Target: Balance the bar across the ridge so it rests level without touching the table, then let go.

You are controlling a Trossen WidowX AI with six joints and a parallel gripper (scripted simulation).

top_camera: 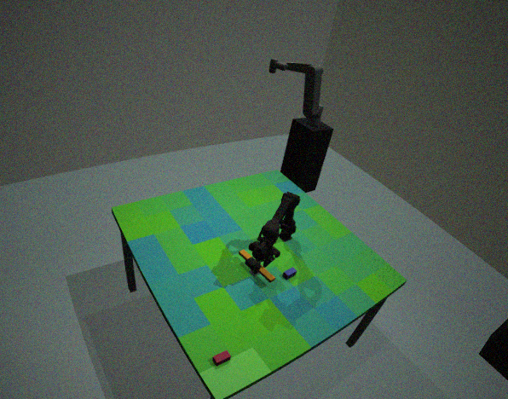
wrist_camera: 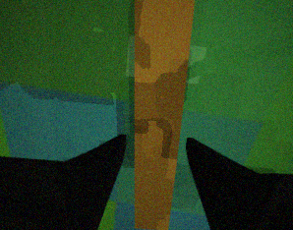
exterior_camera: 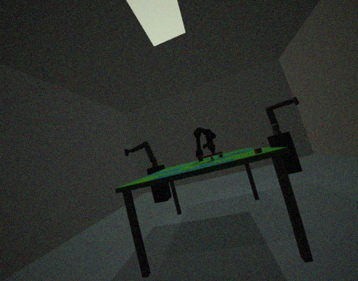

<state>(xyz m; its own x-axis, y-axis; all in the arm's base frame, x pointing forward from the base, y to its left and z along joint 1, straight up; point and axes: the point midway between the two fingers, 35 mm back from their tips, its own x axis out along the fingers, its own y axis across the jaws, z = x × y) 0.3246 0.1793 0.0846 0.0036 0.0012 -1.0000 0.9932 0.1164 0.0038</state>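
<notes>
My gripper tip is 3 cm to the left of the bar. Round my gripper tip: red block (42 cm ahead, 32 cm to the left, 3 cm below); blue block (15 cm behind, 7 cm to the left, 3 cm below).
</notes>
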